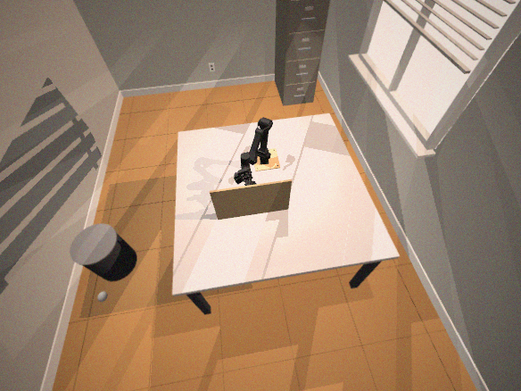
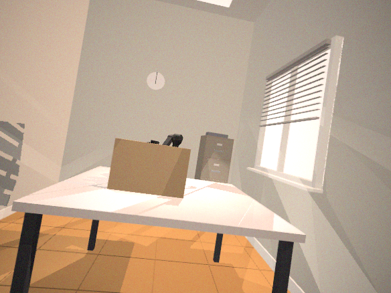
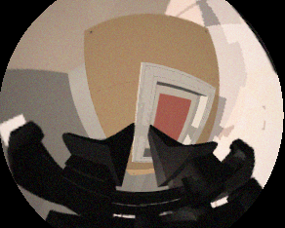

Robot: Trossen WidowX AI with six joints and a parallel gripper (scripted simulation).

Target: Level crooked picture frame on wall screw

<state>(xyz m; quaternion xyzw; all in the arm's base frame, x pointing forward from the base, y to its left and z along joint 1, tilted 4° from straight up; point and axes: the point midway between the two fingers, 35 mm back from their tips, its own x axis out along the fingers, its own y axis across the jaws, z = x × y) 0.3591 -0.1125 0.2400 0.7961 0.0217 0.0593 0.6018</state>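
My gripper tip is now 1 cm short of the picture frame, 2 cm to the right of it and 5 cm above it. Round my gripper tip: wall board: 2 cm ahead, 1 cm to the left, 7 cm below.
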